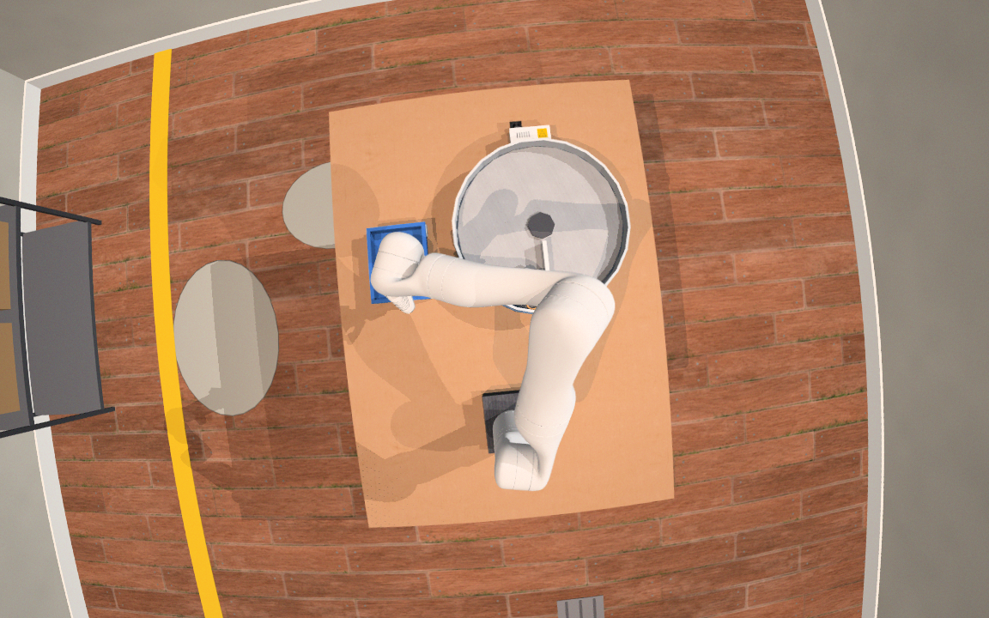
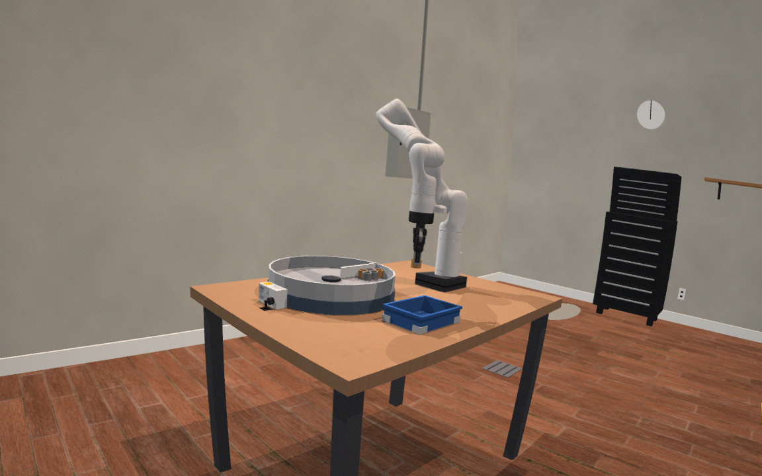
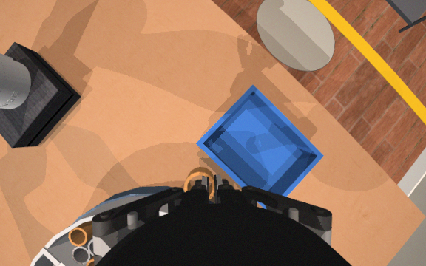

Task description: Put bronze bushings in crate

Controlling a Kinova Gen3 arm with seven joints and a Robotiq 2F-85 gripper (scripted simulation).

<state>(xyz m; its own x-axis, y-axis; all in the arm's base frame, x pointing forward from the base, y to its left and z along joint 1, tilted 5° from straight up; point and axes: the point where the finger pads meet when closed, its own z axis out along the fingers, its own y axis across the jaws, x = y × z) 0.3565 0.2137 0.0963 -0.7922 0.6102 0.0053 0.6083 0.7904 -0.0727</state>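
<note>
My gripper is now 40 mm short of the blue crate, 90 mm to the right of it and 150 mm above it. Also, from my hand: turning table (140 mm ahead, 250 mm to the right, 120 mm below).
</note>
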